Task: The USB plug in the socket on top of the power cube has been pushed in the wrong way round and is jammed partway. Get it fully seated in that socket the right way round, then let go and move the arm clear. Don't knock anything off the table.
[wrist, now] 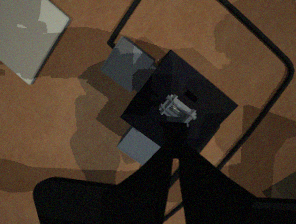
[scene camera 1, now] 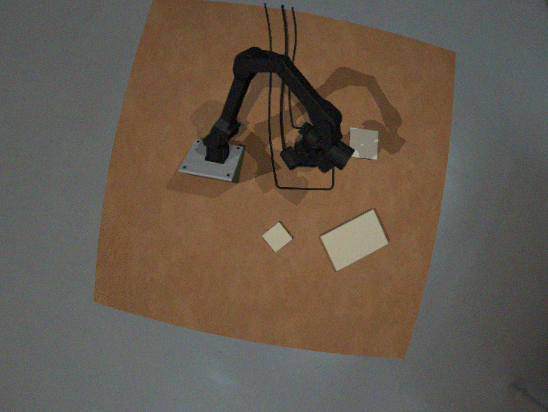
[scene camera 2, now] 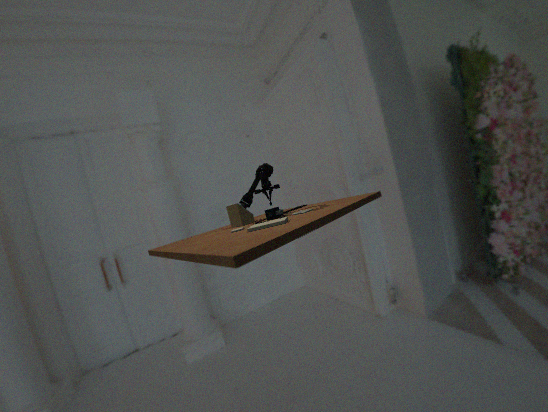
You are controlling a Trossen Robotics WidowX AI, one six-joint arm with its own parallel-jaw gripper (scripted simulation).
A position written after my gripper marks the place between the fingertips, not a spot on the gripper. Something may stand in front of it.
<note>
I see my gripper [scene camera 1: 308,149], a cream slab [scene camera 1: 359,237] and a power cube [wrist: 174,75].
My gripper also shows in the wrist view [wrist: 175,149]. The wrist view does not show the cream slab: it is out of frame.
</note>
